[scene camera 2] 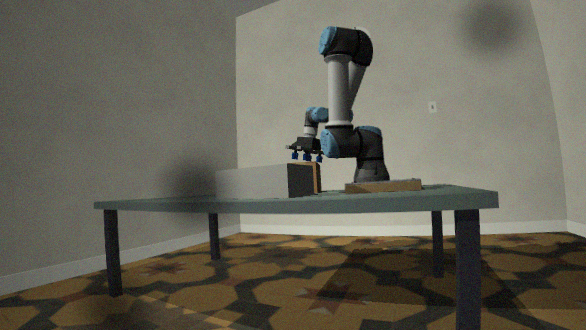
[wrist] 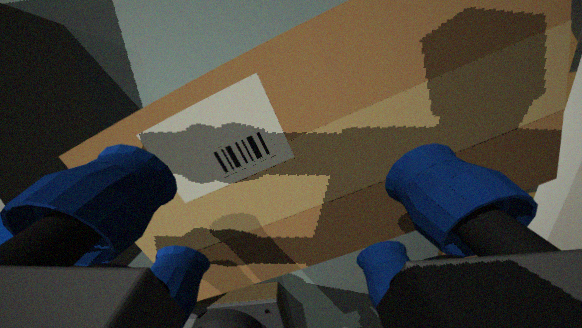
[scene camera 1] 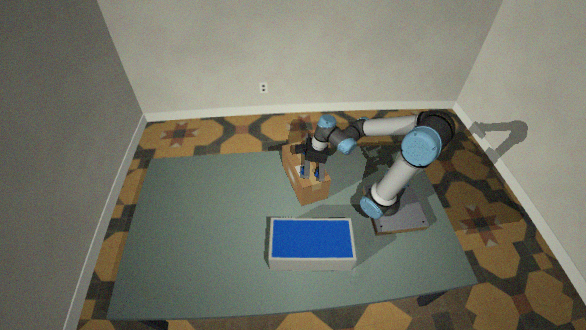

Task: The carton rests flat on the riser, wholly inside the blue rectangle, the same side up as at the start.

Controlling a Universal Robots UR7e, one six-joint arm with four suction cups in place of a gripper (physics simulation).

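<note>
The brown carton rests on the table behind the riser, turned at an angle to it. A white barcode label and a pale tape strip show on its top. My gripper, with four blue suction cups, is over the carton's top; a small gap seems to show beneath the cups in scene camera 2. It is open and holds nothing. The white riser bears the blue rectangle on its top, with no carton on it. The riser partly hides the carton in scene camera 2.
The green-grey table bears everything. The arm's base plate is to the right of the carton and riser. The arm reaches from there over the carton. The wall stands behind the table.
</note>
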